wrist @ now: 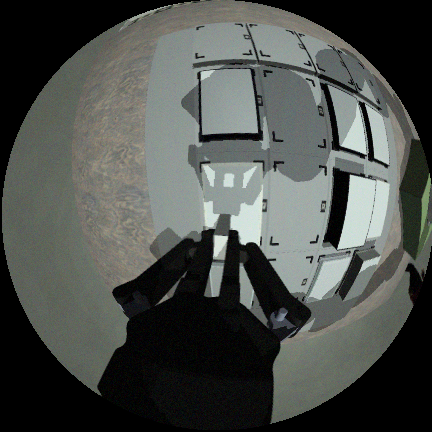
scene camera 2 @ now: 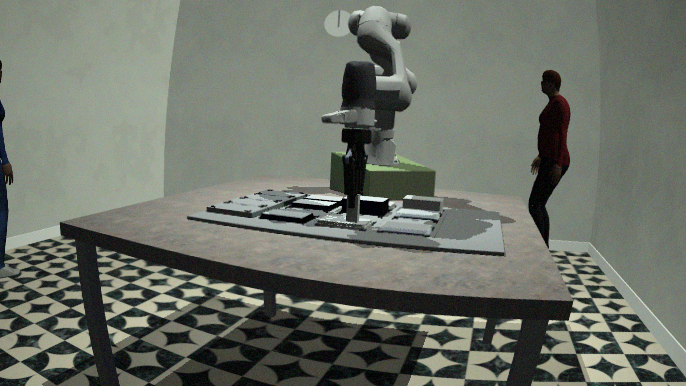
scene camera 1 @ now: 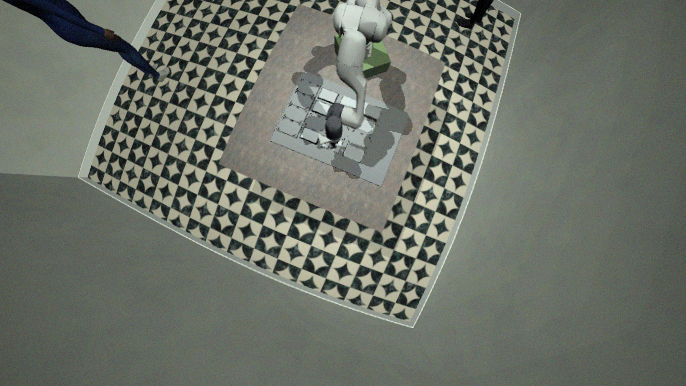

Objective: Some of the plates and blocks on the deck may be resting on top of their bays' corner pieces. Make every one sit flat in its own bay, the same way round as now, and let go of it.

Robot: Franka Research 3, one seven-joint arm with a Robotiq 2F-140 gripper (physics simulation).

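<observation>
My gripper (wrist: pixel 224 223) (scene camera 2: pixel 353 220) is shut and empty, its fingertips at or just above a pale thin plate (wrist: pixel 252 220) (scene camera 2: pixel 331 219) in the front row. Corner pieces show at that plate's far corners in the wrist view; its near end is partly hidden by the fingers. Another front-row plate (scene camera 2: pixel 406 227) (wrist: pixel 216 282) lies on the near side, mostly hidden in the wrist view. A dark-sided plate (wrist: pixel 227 102) (scene camera 2: pixel 287 215) lies on the other side. A textured plate (wrist: pixel 327 277) (scene camera 2: pixel 417 214) and a grey block (scene camera 2: pixel 422 202) stand behind. Whether each sits flat is unclear.
The grey deck (scene camera 1: pixel 370 175) (scene camera 2: pixel 470 246) (wrist: pixel 167 125) has low corner pieces around its bays. A tall black-sided block (wrist: pixel 361 210) (scene camera 2: pixel 370 205) and smaller plates (wrist: pixel 347 120) (wrist: pixel 378 132) stand toward the robot's green base (scene camera 2: pixel 400 182). Two people stand beyond the table (scene camera 2: pixel 200 250).
</observation>
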